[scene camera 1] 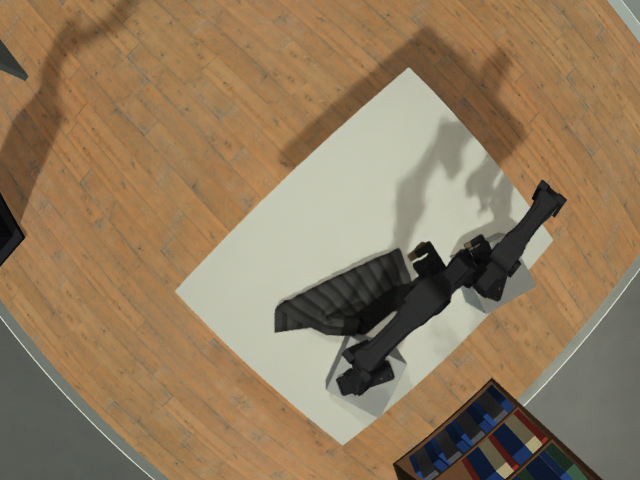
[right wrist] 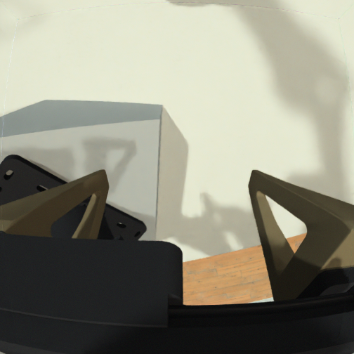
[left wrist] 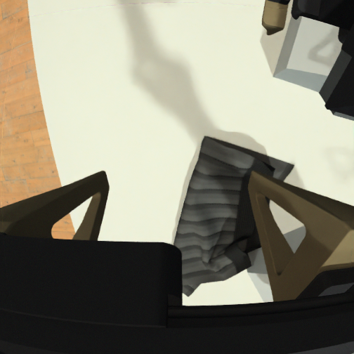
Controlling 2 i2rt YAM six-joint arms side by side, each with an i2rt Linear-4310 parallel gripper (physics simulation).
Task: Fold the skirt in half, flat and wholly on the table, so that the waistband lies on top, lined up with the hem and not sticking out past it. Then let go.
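Observation:
The dark grey pleated skirt (scene camera 1: 343,291) (left wrist: 210,200) lies on the white table (scene camera 1: 310,206). In the left wrist view, its darker ribbed waistband (left wrist: 242,215) runs along the right side; a pointed cloth corner (left wrist: 285,167) shows beyond its top end. The skirt's lower end is wrinkled. In scene camera 1, the left arm partly covers the waistband side. My left gripper (scene camera 1: 426,266) (left wrist: 178,178) is open and empty, above the table near the skirt's right end. My right gripper (scene camera 1: 476,250) (right wrist: 178,177) is open and empty, near its own base, away from the skirt.
The left arm's grey base (scene camera 1: 385,395) stands below the skirt in the picture. The right arm's grey base (scene camera 1: 522,284) (right wrist: 135,165) stands farther right. A bookshelf (scene camera 1: 444,431) is on the wooden floor (scene camera 1: 155,155) beyond the table's lower edge. Arm shadows fall on the table.

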